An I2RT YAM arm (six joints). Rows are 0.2 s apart.
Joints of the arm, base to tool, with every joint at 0 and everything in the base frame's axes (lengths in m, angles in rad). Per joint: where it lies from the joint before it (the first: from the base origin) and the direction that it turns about. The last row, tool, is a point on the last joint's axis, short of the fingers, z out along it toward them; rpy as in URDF.
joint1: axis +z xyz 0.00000 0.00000 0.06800
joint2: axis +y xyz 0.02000 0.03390 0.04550
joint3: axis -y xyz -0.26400 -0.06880 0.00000
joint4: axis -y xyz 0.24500 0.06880 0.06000
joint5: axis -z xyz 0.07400 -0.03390 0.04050
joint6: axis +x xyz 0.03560 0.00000 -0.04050
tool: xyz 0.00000 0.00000 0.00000 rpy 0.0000 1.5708 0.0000
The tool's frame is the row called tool.
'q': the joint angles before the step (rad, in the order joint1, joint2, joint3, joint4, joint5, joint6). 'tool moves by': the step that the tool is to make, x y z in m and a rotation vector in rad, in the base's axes. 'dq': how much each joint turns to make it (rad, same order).
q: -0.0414 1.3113 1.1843 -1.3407 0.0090 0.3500
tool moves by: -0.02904 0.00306 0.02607 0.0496 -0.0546 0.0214
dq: -0.0004 -0.1133 0.0263 -0.0873 -0.0542 -0.0149
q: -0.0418 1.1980 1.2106 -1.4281 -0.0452 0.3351
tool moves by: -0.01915 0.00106 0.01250 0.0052 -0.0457 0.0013
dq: 0.0000 -0.0751 0.0057 -0.0354 -0.0072 0.0000
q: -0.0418 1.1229 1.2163 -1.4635 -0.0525 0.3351
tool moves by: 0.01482 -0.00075 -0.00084 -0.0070 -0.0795 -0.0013
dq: 0.0000 0.0195 -0.0018 0.1010 0.0039 0.0004
